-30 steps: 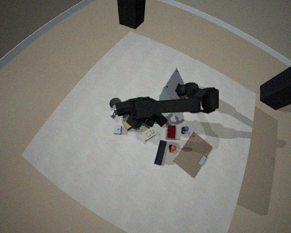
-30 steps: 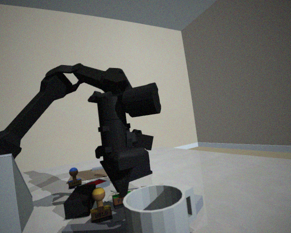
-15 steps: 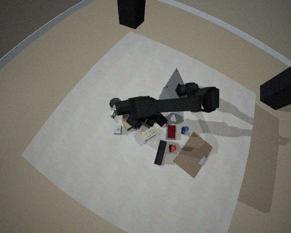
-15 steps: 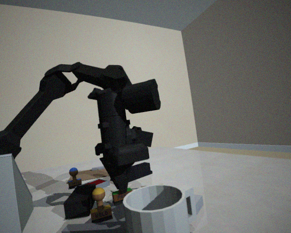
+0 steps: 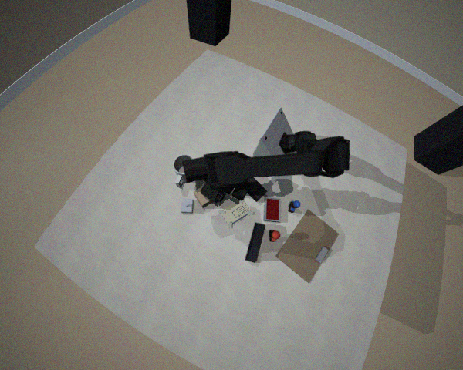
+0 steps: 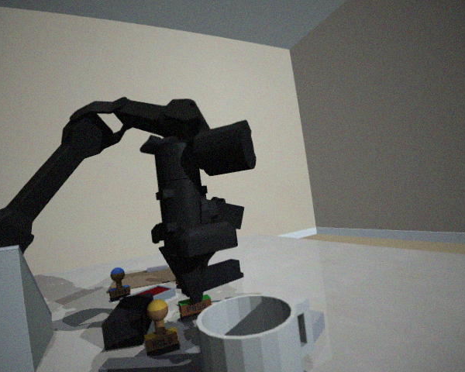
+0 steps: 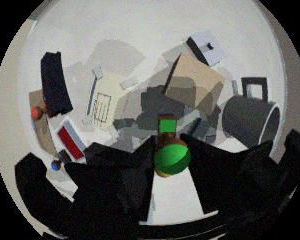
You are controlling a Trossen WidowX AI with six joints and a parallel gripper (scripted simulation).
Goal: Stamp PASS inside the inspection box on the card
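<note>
My gripper tip is 50 mm past the yellow-knobbed stamp, 10 mm to the right of it and 40 mm above it. Also, from my gripper tip: card (40 mm ahead, 90 mm to the left, 60 mm below); then small brown box (50 mm ahead, 40 mm to the right, 30 mm below); then green-knobbed stamp (right at my gripper tip).
</note>
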